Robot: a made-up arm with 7 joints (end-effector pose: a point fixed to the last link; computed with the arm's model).
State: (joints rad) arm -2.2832 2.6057 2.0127 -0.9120 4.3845 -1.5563 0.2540
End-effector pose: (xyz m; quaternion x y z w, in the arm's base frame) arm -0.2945 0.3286 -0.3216 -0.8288 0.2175 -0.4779 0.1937
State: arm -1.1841 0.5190 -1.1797 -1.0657 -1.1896 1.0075 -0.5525
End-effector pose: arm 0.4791 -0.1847 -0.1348 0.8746 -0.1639 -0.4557 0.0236
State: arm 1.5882 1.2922 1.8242 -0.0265 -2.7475 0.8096 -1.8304
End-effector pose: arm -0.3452 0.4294 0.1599 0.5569 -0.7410 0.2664 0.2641
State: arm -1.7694 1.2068 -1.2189 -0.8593 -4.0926 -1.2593 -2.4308
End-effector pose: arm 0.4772 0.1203 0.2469 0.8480 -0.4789 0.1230 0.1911
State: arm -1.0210 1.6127 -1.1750 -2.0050 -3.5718 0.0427 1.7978
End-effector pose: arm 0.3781 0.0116 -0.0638 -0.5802 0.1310 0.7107 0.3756
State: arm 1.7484 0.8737 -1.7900 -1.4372 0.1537 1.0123 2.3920
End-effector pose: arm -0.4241 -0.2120 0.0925 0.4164 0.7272 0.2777 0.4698
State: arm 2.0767 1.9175 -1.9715 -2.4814 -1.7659 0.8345 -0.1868
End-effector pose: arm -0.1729 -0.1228 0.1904 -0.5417 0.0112 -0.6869 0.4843
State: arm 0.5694 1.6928 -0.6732 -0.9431 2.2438 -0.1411 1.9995
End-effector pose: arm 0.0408 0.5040 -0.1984 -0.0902 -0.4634 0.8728 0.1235
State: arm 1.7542 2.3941 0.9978 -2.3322 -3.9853 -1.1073 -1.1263
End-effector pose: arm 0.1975 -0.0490 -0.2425 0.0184 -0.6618 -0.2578 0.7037
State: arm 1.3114 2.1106 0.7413 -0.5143 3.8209 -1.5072 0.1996
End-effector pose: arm 0.2362 0.5066 0.1181 -0.2324 0.6899 -0.5732 0.3761
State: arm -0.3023 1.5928 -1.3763 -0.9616 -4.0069 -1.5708 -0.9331
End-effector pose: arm 0.1798 0.4474 -0.2464 0.7160 -0.5801 -0.0765 0.3808
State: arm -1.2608 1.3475 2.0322 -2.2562 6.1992 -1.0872 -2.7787
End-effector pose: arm -0.2758 0.1856 -0.0037 0.2131 0.6545 0.7250 0.0245
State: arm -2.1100 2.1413 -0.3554 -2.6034 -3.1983 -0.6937 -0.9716
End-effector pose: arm -0.0321 -0.1405 0.2158 0.1691 0.9354 0.3096 0.0249
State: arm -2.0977 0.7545 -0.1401 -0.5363 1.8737 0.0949 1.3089
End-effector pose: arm 0.3551 0.0433 0.4443 -0.9472 -0.2023 0.2212 0.1139
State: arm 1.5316 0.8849 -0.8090 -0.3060 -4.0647 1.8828 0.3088
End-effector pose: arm -0.5200 0.2482 0.0018 -0.0604 -0.6633 -0.7451 0.0344
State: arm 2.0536 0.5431 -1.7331 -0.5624 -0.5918 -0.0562 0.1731
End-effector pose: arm -0.4862 -0.1642 0.2464 -0.7376 0.3733 -0.2550 0.5015
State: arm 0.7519 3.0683 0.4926 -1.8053 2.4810 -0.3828 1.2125
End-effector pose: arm 0.4048 -0.0694 -0.0952 -0.3708 -0.3742 0.2155 0.8222
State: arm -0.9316 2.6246 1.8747 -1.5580 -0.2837 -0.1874 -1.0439
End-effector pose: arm -0.4282 -0.0987 0.1498 -0.6736 0.0133 -0.4665 0.5731
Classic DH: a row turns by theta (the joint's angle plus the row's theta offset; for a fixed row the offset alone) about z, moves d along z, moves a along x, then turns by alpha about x. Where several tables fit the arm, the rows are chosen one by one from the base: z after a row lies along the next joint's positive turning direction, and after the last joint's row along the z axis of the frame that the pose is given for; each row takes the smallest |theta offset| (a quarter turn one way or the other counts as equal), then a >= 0, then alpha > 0; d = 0 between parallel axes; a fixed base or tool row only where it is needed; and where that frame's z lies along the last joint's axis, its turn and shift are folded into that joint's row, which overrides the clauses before.
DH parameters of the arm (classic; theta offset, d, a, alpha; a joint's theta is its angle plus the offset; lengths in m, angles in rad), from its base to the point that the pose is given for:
base (fixed): 0 0 0 -1.2217
joint 1: 1.5708 0 0 1.5708
joint 2: 1.2217 0 0 -1.5708
joint 3: -1.5708 -0.2099 0.0236 -1.5708
joint 4: 0 0 -0.0439 1.5708
joint 5: 0 -0.3627 0 -1.5708
joint 6: 0 0 0 1.5708
joint 7: 0 0 0 0

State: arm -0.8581 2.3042 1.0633 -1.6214 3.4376 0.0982 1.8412
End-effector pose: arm -0.1813 -0.0533 0.4126 -0.8898 0.1574 -0.0814 0.4206
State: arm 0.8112 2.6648 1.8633 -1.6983 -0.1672 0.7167 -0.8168
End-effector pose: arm 0.2232 -0.2194 0.3103 -0.8762 0.3623 0.2971 0.1131
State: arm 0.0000 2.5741 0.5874 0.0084 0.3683 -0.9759 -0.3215
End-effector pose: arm -0.0194 0.3185 0.4756 -0.8855 0.3687 0.2809 0.0318
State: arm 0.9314 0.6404 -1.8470 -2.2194 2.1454 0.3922 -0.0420
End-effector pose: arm -0.1502 -0.2880 -0.1010 -0.6480 0.5440 0.4088 0.3423
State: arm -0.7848 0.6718 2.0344 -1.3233 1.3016 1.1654 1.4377
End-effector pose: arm 0.0404 0.4850 -0.1119 0.8485 0.3022 -0.3839 0.2032
